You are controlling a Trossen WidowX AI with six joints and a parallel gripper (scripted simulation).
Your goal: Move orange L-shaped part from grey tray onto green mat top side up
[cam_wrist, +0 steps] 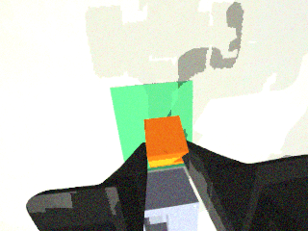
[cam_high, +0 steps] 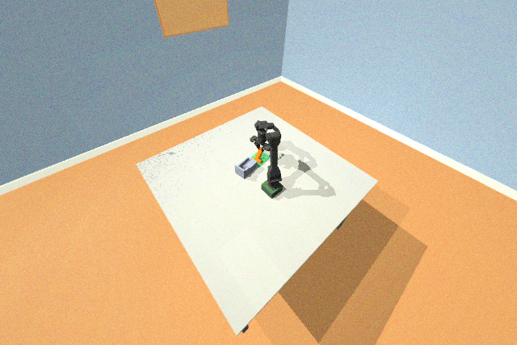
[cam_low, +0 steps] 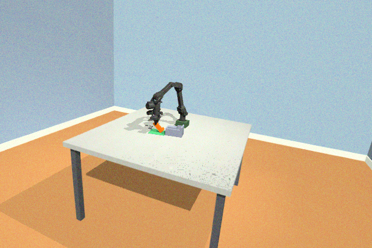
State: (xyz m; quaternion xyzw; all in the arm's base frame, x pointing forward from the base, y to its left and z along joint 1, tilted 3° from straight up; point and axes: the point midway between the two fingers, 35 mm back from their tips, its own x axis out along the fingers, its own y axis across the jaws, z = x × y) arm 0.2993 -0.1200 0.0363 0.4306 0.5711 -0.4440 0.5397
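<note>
My gripper tip is 2 cm past the orange l-shaped part, 3 cm to the right of it and 3 cm above it. The rest, counted from my gripper tip: green mat 2 cm to the left, 9 cm below.
</note>
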